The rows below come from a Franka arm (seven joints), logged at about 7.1 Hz.
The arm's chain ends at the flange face. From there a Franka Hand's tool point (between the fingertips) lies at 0.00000 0.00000 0.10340 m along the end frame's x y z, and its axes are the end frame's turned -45 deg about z.
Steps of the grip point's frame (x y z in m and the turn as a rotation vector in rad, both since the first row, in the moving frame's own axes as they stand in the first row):
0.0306, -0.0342, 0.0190, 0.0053, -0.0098, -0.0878
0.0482, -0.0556, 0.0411, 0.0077, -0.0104, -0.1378
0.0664, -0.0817, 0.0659, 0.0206, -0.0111, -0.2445
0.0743, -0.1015, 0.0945, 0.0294, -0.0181, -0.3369
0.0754, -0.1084, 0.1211, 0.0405, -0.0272, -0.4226
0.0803, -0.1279, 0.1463, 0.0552, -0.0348, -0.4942
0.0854, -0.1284, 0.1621, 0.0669, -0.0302, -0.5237
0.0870, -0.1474, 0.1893, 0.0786, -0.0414, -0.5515
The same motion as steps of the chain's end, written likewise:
-0.0015, -0.0462, 0.0190, -0.0032, -0.0107, -0.0878
-0.0039, -0.0737, 0.0411, -0.0019, -0.0128, -0.1378
-0.0084, -0.1043, 0.0659, 0.0067, -0.0224, -0.2445
-0.0157, -0.1241, 0.0946, 0.0080, -0.0336, -0.3369
-0.0183, -0.1301, 0.1212, 0.0094, -0.0479, -0.4226
-0.0270, -0.1474, 0.1465, 0.0144, -0.0636, -0.4942
-0.0229, -0.1504, 0.1624, 0.0260, -0.0687, -0.5237
-0.0337, -0.1655, 0.1897, 0.0263, -0.0849, -0.5515

